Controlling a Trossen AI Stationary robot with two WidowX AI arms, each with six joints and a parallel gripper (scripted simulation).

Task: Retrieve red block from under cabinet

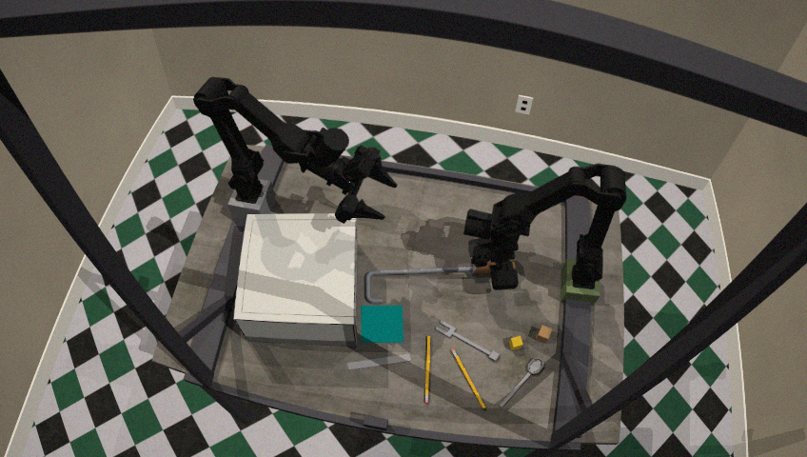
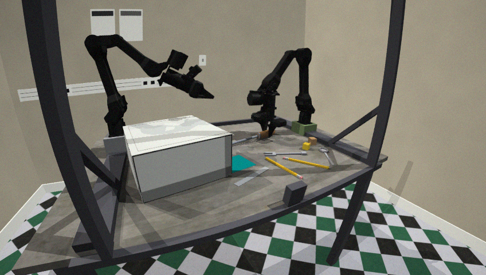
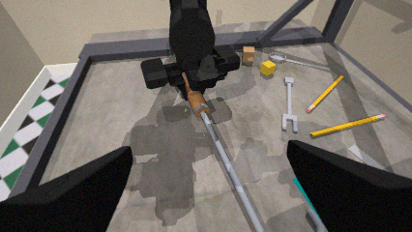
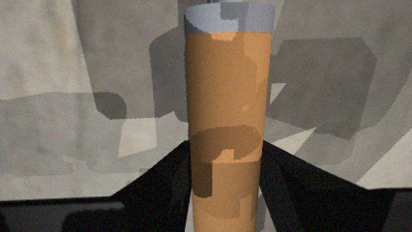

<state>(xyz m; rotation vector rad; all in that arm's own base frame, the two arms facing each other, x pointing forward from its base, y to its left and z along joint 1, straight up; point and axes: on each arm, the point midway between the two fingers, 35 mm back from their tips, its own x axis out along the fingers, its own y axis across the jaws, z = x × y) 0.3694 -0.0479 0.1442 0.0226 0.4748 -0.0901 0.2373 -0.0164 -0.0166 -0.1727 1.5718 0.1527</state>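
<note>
Right now the teal square is 220 mm behind my right hand, 240 mm to the left of it and 40 mm below it. Round my right hand: tan cube 160 mm behind, 160 mm to the right, 20 mm below; then yellow cube 190 mm behind, 90 mm to the right, 30 mm below; then forked wrench 210 mm behind, 20 mm to the left, 30 mm below.
</note>
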